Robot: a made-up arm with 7 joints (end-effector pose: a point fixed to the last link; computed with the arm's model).
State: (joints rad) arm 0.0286 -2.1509 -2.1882 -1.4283 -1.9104 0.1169 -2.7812
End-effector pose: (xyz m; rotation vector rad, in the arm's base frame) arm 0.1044 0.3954 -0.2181 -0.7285 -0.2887 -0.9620
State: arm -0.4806 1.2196 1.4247 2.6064 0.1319 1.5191 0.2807
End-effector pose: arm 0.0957 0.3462 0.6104 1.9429 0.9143 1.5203
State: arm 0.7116 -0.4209 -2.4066 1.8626 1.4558 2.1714 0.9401
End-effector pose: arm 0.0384 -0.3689 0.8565 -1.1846 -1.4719 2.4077
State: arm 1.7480 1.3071 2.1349 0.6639 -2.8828 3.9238 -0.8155
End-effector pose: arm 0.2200 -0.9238 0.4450 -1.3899 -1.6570 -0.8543
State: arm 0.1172 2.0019 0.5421 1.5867 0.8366 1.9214 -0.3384
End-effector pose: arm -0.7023 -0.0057 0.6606 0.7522 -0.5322 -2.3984
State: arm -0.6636 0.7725 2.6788 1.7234 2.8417 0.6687 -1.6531
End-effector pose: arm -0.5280 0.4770 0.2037 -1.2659 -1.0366 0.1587
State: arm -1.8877 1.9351 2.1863 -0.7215 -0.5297 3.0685 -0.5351
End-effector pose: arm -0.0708 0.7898 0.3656 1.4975 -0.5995 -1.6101
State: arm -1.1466 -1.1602 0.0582 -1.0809 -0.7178 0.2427 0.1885
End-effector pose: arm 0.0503 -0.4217 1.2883 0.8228 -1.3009 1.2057
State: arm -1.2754 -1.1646 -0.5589 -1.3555 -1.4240 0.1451 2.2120
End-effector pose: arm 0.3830 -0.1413 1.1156 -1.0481 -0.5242 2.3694
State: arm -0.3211 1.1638 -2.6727 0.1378 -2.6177 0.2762 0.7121
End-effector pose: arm -1.1013 0.0735 0.9554 -0.5546 -1.0366 -2.1824
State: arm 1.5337 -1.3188 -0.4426 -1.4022 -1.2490 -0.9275 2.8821
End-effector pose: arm -0.0714 0.3470 1.0981 -0.4740 2.0047 -0.0861
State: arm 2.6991 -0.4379 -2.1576 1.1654 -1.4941 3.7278 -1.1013
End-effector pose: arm -0.0303 0.3799 1.2385 -2.5350 0.7034 1.3658
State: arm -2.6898 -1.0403 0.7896 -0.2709 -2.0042 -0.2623 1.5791
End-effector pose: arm -0.8340 -0.1279 1.2333 -1.7587 -1.2179 -0.3329
